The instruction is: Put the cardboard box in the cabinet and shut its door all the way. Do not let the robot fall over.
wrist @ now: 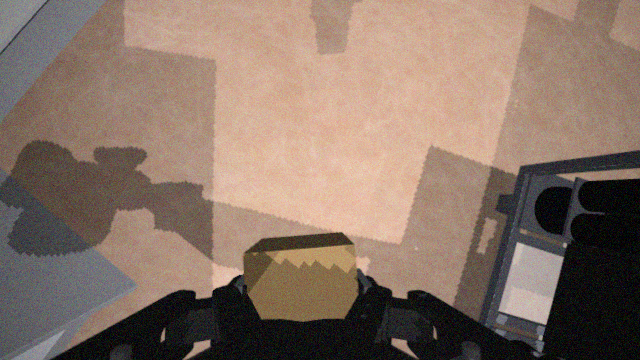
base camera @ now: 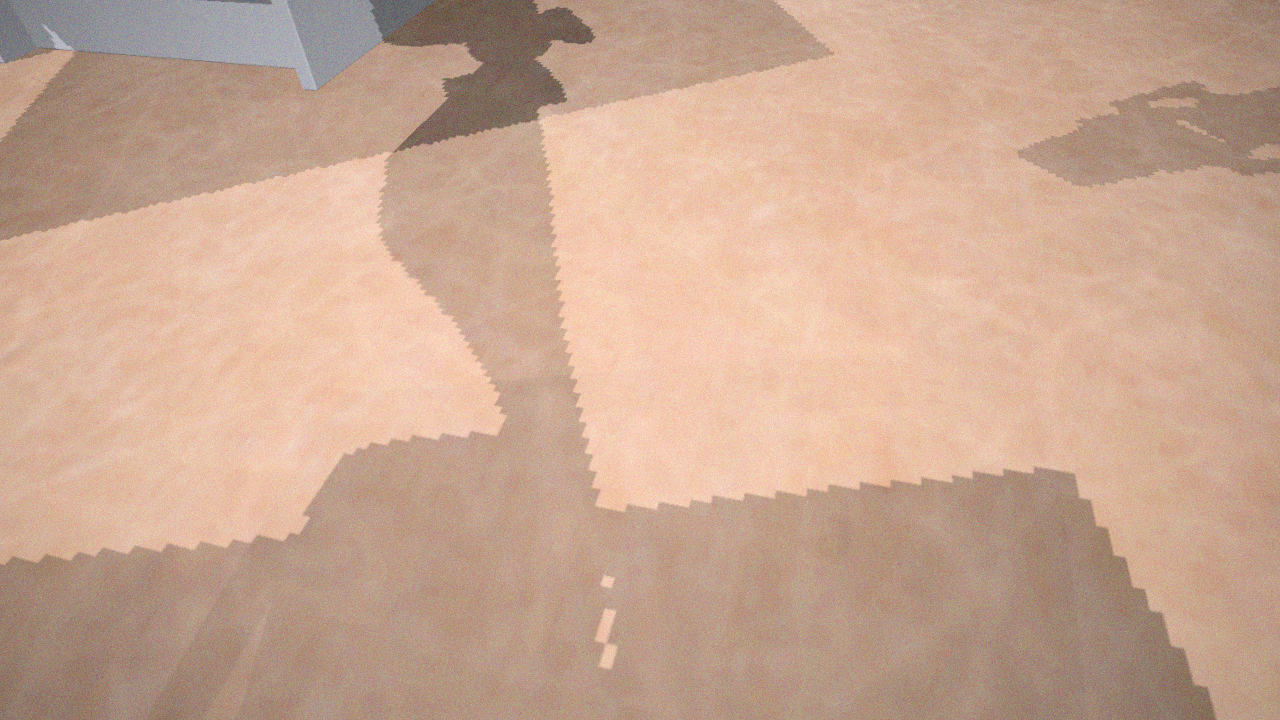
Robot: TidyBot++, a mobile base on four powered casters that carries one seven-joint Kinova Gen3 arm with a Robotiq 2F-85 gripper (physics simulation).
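Frame: origin at the arm's base, x right, y back, z down, level; centimetres.
Where they show: gripper, fingertip midpoint: (wrist: pixel 304 282).
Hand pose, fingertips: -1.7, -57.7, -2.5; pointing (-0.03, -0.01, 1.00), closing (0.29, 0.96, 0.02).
Note:
After its pixels a point has its place, as x, y, z.
The cardboard box (wrist: pixel 300 300) @(-1.3, -57.9, -6.1) is in the lower middle of the wrist view. My gripper (wrist: pixel 304 282) @(-1.7, -57.7, -2.5) is shut on it, with a finger on each side, and holds it above the floor. The box and the gripper do not show in the base camera view. Part of the grey cabinet (base camera: pixel 170 37) @(-50.6, -104.9, 36.9) (wrist: pixel 47 45) shows at the top left of both views. A grey panel (wrist: pixel 60 285) @(-28.1, -99.8, 26.7) stands at the lower left of the wrist view, apart from the box. Whether this panel is the cabinet's door or its side, I cannot tell. The cabinet's inside is out of sight.
My mobile base (wrist: pixel 511 225) @(10.9, -15.1, 29.0), with a dark frame, is at the right edge of the wrist view. Tan floor (base camera: pixel 805 295) @(14.8, -50.3, 39.6) (wrist: pixel 320 120) @(22.7, -62.5, 39.6) lies between the base and the cabinet. Shadows of the arm and the gripper fall across the floor.

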